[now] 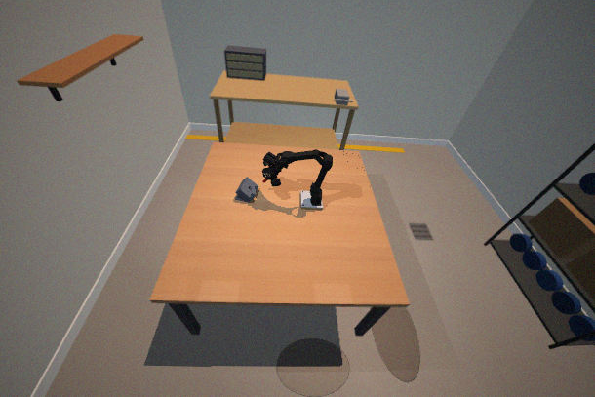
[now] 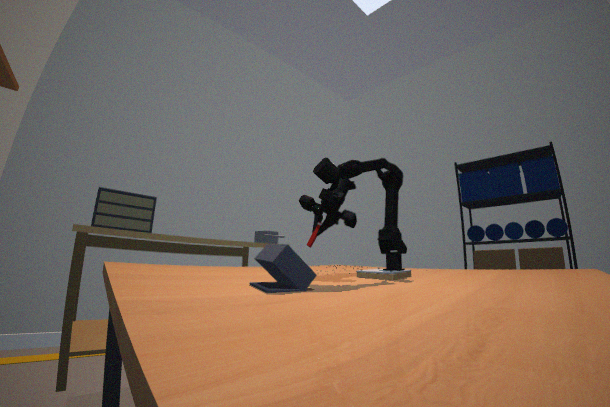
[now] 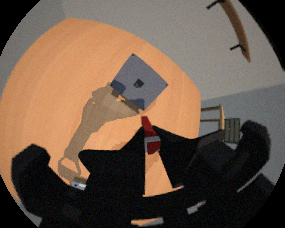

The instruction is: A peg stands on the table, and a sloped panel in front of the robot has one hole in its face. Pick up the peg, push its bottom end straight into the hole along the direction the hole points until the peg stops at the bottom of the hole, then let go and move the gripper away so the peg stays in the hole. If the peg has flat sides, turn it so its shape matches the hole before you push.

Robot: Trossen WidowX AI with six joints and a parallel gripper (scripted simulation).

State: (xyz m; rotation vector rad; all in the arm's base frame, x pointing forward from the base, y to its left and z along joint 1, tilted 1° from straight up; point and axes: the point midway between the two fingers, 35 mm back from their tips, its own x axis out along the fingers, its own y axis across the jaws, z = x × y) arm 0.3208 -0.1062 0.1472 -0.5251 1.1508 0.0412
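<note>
Now: gripper tip 13 cm short of the sloped panel and 9 cm above it. Also, from my gripper tip: red peg: 1 cm behind, 1 cm above.
</note>
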